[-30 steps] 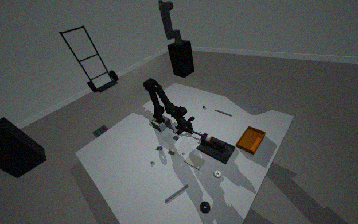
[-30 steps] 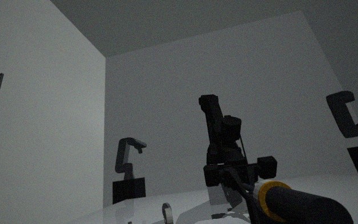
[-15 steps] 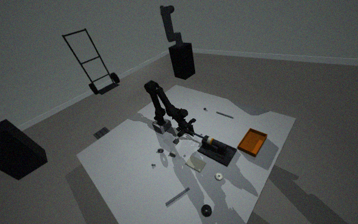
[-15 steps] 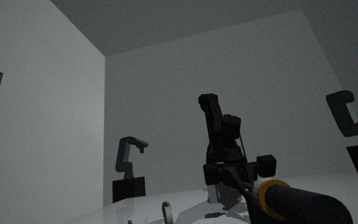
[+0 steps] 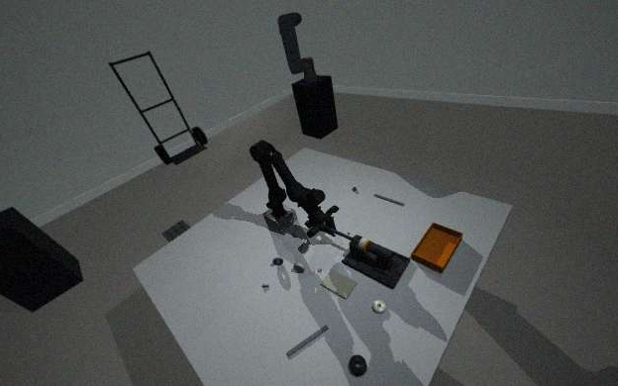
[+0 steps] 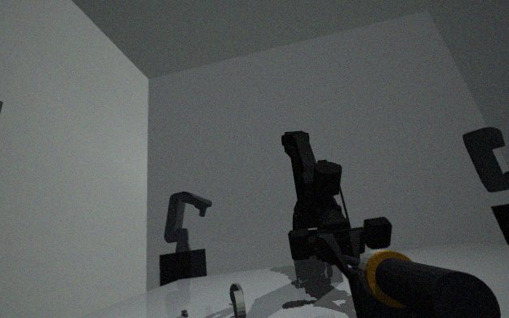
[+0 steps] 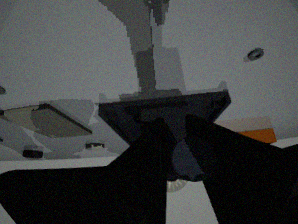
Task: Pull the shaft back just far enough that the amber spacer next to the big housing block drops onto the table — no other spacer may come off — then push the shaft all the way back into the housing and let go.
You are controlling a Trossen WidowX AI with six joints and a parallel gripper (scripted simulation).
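Right now my gripper tip is 60 mm short of the thin shaft, 10 mm to the right of it and 20 mm below it. The rest, counted from my gripper tip: pale spacer 150 mm ahead, 20 mm to the left, 20 mm above; then amber spacer 160 mm ahead, 20 mm to the left, 20 mm above; then pale flat plate 140 mm ahead, 150 mm to the right, 50 mm below.
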